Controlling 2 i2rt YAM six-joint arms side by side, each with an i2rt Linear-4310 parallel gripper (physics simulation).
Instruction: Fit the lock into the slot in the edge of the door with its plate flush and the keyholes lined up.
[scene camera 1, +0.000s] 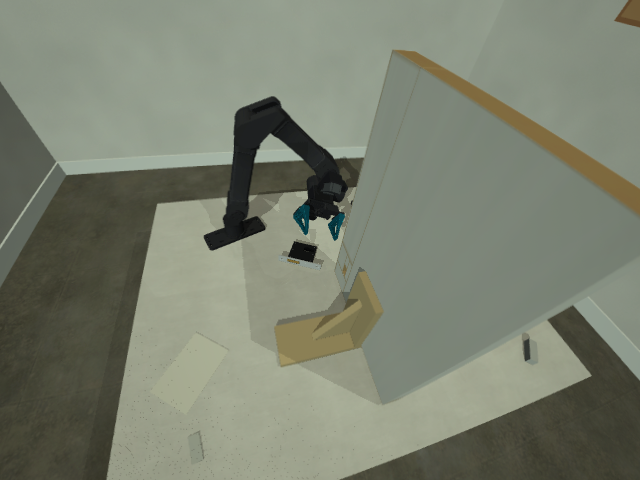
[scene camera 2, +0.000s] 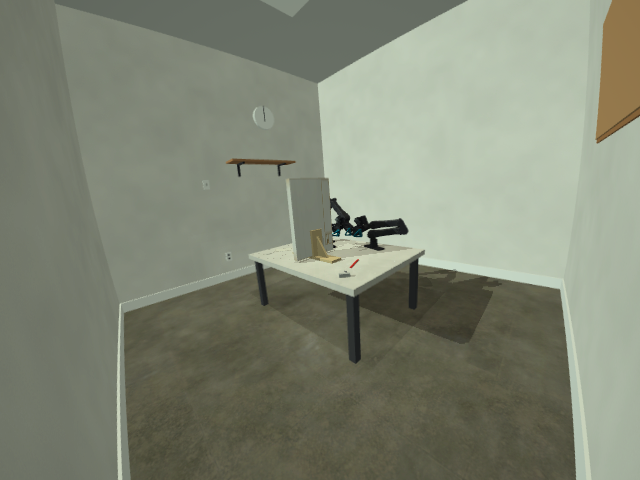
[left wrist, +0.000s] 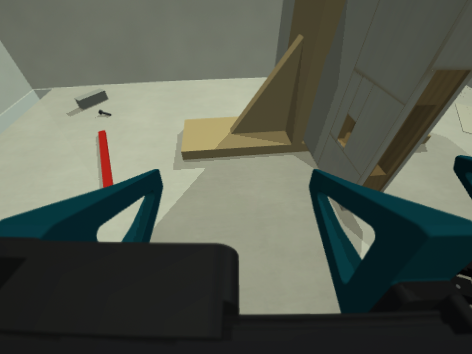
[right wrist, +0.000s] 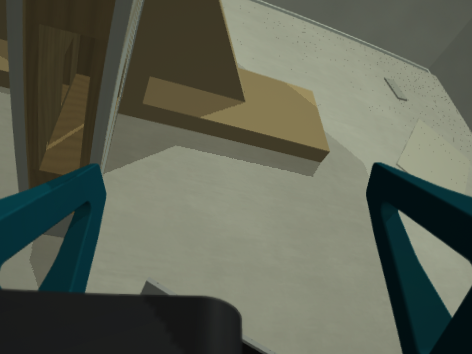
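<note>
The lock, a black case (scene camera 1: 302, 251) with a silver face plate (scene camera 1: 299, 261) (right wrist: 151, 286), lies on the table left of the door in scene camera 1; in the right wrist view it is mostly hidden. The door (scene camera 1: 491, 222) (scene camera 2: 306, 217) stands upright. Its edge has a wooden slot (left wrist: 412, 122) (right wrist: 65, 115), and a keyhole opening (left wrist: 346, 132) shows in its face. My right gripper (scene camera 1: 320, 236) (right wrist: 236, 178) is open and empty above and behind the lock, near the door. My left gripper (scene camera 2: 353, 235) (left wrist: 235, 177) is open and empty, on the door's other side.
A wooden bracket (scene camera 1: 299, 343) (scene camera 2: 329, 259) (left wrist: 210, 136) (right wrist: 280, 117) supports the door. A red bar (scene camera 2: 354, 263) (left wrist: 105, 160) and a grey block (scene camera 2: 344, 274) (left wrist: 92, 99) lie on the left gripper's side. A pale flat panel (scene camera 1: 191, 372) (right wrist: 435, 150) lies beyond the bracket.
</note>
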